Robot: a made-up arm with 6 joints. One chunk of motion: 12 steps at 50 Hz.
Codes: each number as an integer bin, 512 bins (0 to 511) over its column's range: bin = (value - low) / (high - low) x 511, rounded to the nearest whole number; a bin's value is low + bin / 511 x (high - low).
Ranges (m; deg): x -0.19..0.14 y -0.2..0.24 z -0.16..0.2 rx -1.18..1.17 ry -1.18..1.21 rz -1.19..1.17
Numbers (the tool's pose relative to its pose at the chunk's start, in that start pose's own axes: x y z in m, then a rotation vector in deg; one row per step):
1: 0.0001 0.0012 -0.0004 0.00 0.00 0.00
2: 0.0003 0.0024 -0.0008 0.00 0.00 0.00
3: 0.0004 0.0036 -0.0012 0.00 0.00 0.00
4: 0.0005 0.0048 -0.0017 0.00 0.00 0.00
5: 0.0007 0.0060 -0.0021 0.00 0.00 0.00
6: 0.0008 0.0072 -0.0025 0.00 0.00 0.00
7: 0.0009 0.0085 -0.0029 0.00 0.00 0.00
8: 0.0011 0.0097 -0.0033 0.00 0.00 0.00
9: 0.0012 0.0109 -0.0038 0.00 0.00 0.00
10: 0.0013 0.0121 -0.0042 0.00 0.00 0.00
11: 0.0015 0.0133 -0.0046 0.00 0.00 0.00
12: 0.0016 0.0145 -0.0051 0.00 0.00 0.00
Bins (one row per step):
1: 294 234 227 257 252 258
2: 295 235 226 257 252 258
3: 295 236 225 257 252 258
4: 295 238 225 257 252 258
5: 295 239 224 257 252 258
6: 295 241 224 257 252 258
7: 296 242 223 257 252 258
8: 296 244 222 257 252 258
9: 296 245 222 257 252 258
10: 296 246 221 257 252 258
11: 297 248 221 257 252 258
12: 297 249 220 257 252 258

